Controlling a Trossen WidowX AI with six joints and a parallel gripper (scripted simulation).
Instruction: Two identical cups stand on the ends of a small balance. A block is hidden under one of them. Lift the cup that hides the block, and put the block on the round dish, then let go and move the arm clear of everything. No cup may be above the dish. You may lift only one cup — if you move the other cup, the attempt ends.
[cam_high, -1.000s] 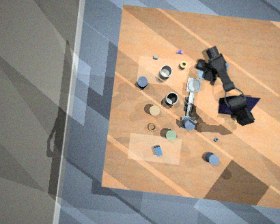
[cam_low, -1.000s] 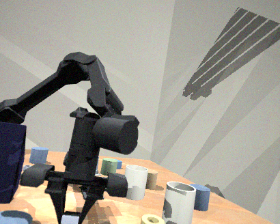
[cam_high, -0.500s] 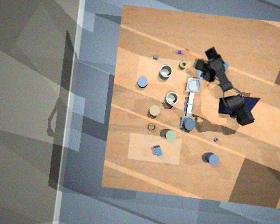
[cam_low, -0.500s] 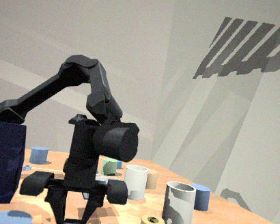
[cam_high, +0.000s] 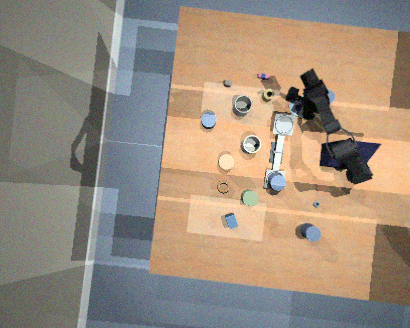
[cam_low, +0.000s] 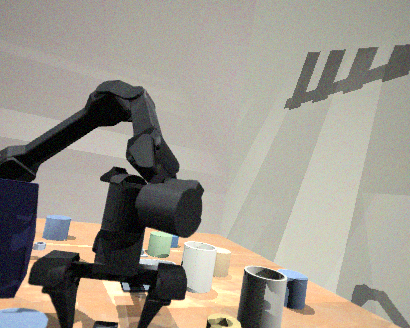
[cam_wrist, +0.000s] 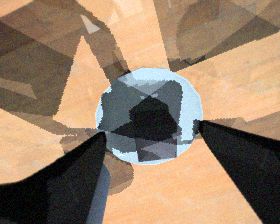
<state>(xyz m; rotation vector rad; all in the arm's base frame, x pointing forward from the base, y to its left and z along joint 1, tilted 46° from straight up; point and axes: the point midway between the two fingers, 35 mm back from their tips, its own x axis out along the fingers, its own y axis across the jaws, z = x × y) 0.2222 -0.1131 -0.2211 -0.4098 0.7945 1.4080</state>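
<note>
Now: gripper tip right at the grey block. The rest, counted from my gripper tip: blue block (590 mm to the left, 250 mm ahead); then pale blue round dish (10 mm below).
</note>
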